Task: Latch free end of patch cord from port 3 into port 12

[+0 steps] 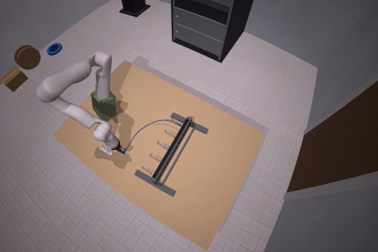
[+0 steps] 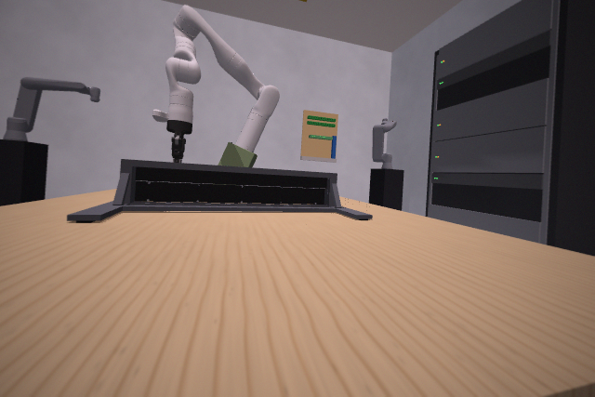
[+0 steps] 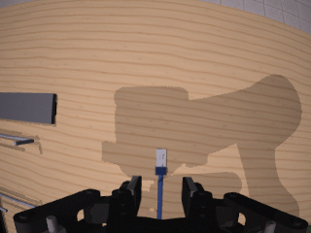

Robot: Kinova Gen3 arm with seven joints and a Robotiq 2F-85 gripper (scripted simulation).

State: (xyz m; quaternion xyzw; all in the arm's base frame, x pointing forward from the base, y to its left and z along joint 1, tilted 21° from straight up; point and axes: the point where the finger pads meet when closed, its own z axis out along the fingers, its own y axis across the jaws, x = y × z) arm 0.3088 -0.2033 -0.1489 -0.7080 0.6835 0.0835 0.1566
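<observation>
Now: hand 1 cm to the left of the plug and 9 cm above it.
</observation>
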